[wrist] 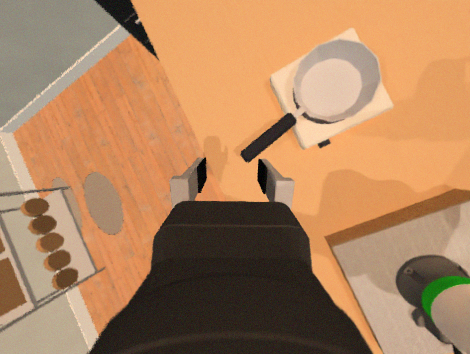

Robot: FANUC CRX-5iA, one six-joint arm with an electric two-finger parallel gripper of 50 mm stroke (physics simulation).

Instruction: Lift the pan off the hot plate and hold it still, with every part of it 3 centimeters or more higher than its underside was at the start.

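A light grey pan (332,86) sits on a white square hot plate (311,136) in the upper right of the wrist view. Its black handle (268,138) points down and left, past the hot plate's edge, with its free end over the table. My gripper (232,169) is open, with nothing between its fingers. In the view, the fingertips are just below the handle's free end, which appears nearer the right finger. The height gap between fingers and handle is hard to tell from this view.
The orange table top (220,65) ends at a slanting left edge, beyond which is wooden floor (115,130). A grey base plate with a brown edge (395,215) and part of the robot arm (452,305) is lower right. A rack with brown round items (50,242) is lower left.
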